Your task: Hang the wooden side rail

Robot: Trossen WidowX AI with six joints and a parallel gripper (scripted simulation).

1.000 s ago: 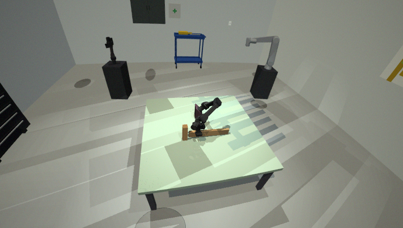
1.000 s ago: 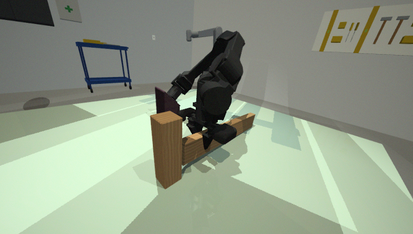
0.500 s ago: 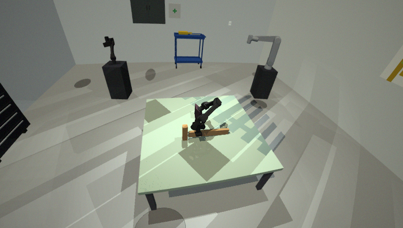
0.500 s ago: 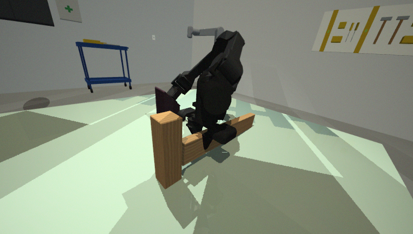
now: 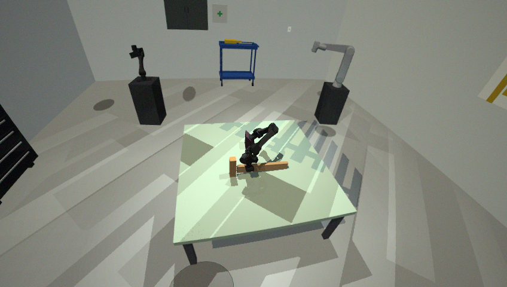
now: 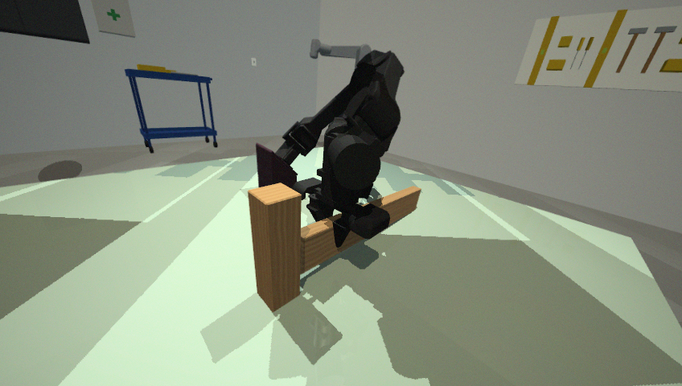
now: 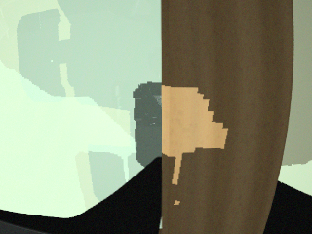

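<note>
My gripper tip is now 12 cm to the left of the wooden headboard post, 4 cm below it and 2 cm short of it.
</note>
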